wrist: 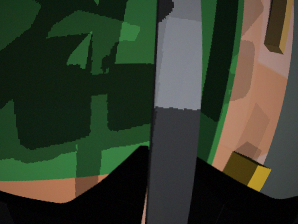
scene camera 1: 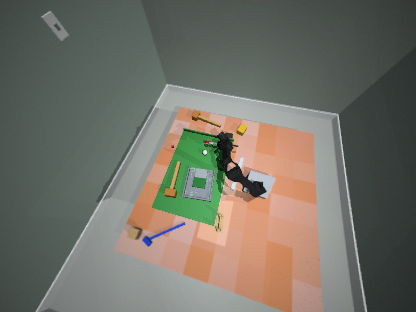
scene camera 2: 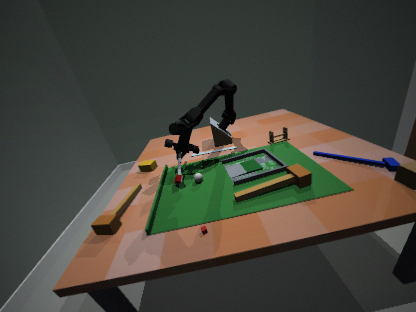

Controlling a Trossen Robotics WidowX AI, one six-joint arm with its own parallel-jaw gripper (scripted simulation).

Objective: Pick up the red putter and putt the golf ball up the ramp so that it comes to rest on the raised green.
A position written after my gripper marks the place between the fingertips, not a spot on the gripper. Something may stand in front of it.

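My gripper [wrist: 160, 154] is visible, as are a yellow block [wrist: 246, 171], a wooden mallet [scene camera 2: 104, 224] and a wooden mallet [scene camera 2: 296, 174]. Also visible: a green mat [scene camera 2: 190, 203]. The mat appears in scene camera 1 [scene camera 1: 189, 150] and in the wrist view [wrist: 83, 83] too.
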